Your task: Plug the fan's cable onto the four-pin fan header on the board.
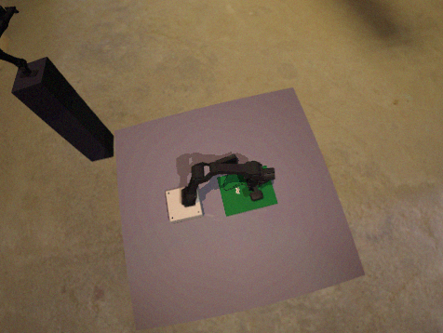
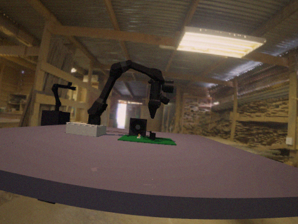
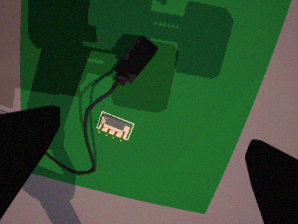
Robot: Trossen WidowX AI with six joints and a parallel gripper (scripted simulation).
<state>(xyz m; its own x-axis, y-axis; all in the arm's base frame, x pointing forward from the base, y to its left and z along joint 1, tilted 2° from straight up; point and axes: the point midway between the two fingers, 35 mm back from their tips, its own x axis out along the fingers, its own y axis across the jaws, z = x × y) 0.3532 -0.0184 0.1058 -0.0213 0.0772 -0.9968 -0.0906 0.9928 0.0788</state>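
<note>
The black fan plug is 100 mm below my gripper tip, 30 mm to the left of it and 10 mm ahead of it. Round my gripper tip: four-pin fan header (130 mm below, 70 mm behind, 40 mm to the left); green board (140 mm below, 30 mm to the left, 20 mm behind); fan (190 mm to the left, 100 mm behind, 70 mm below).
</note>
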